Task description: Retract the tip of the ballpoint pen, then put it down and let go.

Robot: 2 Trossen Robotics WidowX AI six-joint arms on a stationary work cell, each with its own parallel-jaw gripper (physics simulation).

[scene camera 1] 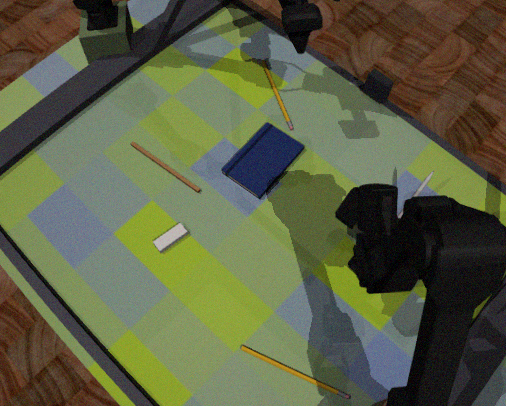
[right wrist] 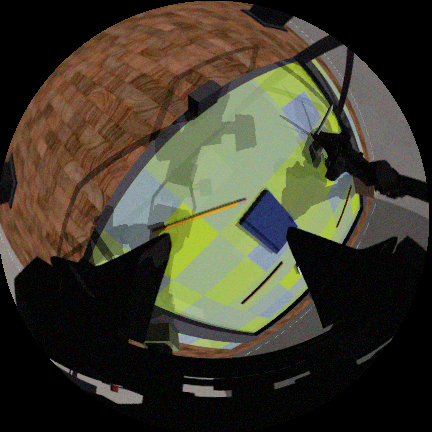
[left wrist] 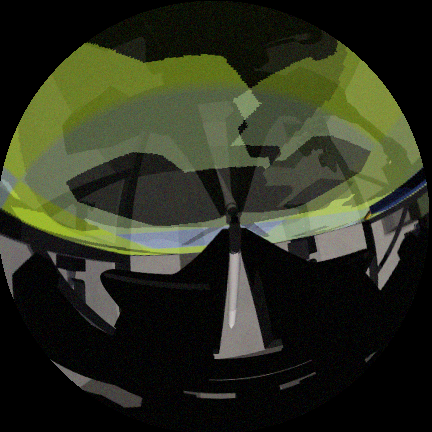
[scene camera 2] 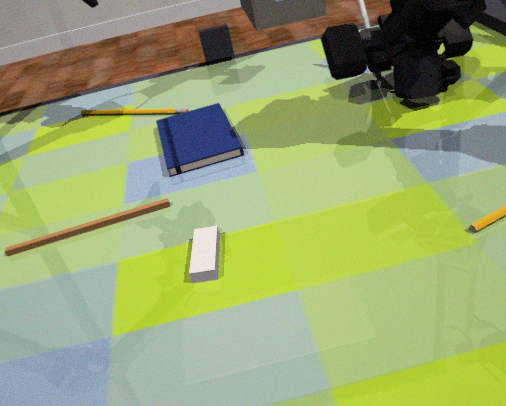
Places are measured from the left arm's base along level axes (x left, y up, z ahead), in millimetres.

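Pixels of known places: left gripper, fingertip midpoint: (scene camera 1: 397,219) (right wrist: 313,133) (left wrist: 233,233) (scene camera 2: 375,68); right gripper, fingertip midpoint: (scene camera 1: 297,39) (right wrist: 230,236); right arm's base at its link origin: (scene camera 1: 102,18) (right wrist: 158,346).
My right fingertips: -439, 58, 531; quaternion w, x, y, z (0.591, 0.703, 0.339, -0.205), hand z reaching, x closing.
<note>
For each thing: its top centre in the pictures, then the offset to it from my right fingertips, as dx, dy, dz.
- dark blue notebook at its top centre: (scene camera 2: 195,132) (scene camera 1: 263,157) (right wrist: 273,225) +160, -150, -59
- yellow pencil at its top centre: (scene camera 2: 131,109) (right wrist: 200,215) (scene camera 1: 276,92) +19, -155, +25
- brown stick at its top centre: (scene camera 2: 87,224) (scene camera 1: 164,165) (right wrist: 262,285) +294, -155, +75
- white eraser at its top centre: (scene camera 2: 203,248) (scene camera 1: 170,236) +392, -150, -40
The ballpoint pen (scene camera 1: 424,184) (scene camera 2: 364,14) (left wrist: 233,287) (right wrist: 325,119) has a pale, white tapered end that sticks out of the left gripper. A dark section sits between the fingertips in the left wrist view, and a short part shows past them. I cannot tell whether its writing tip is out. My left gripper (left wrist: 233,233) is shut on the pen and holds it above the table; its own arm hides much of the grip in scene camera 1. My right gripper (right wrist: 230,236) (scene camera 1: 300,44) is open and empty, high over the far edge, well apart from the pen.
A dark blue notebook (scene camera 1: 263,160) (scene camera 2: 200,136) (right wrist: 268,220) lies mid-table. A yellow pencil (scene camera 1: 278,96) (scene camera 2: 135,112) lies behind it, another pencil (scene camera 1: 295,371) lies near the front. A brown stick (scene camera 1: 165,167) (scene camera 2: 87,227) and a white eraser (scene camera 1: 170,237) (scene camera 2: 205,252) lie nearer.
</note>
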